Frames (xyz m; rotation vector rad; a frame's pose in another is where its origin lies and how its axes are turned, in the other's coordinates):
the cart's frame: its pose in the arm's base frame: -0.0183 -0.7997 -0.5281 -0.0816 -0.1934 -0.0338
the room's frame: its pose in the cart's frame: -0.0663 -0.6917 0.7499 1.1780 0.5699 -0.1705
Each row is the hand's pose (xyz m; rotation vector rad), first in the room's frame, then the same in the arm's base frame.
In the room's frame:
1: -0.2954 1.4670 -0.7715 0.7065 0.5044 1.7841
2: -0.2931 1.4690 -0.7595 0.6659 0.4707 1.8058
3: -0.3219 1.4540 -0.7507 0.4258 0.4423 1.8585
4: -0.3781 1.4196 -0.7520 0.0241 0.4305 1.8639
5: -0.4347 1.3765 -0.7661 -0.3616 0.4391 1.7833
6: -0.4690 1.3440 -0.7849 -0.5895 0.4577 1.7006
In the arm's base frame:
1: -0.3239 -0.1130 1.3005 1.7968 -0.3633 1.7485
2: -0.3184 -0.1225 1.3061 1.7521 -0.4024 1.7465
3: -0.3472 -0.1399 1.3066 1.5079 -0.4309 1.7761
4: -0.4091 -0.1597 1.2960 1.1182 -0.4001 1.7752
5: -0.4768 -0.1720 1.2731 0.7588 -0.3120 1.7171
6: -0.5220 -0.1732 1.2497 0.5492 -0.2350 1.6645

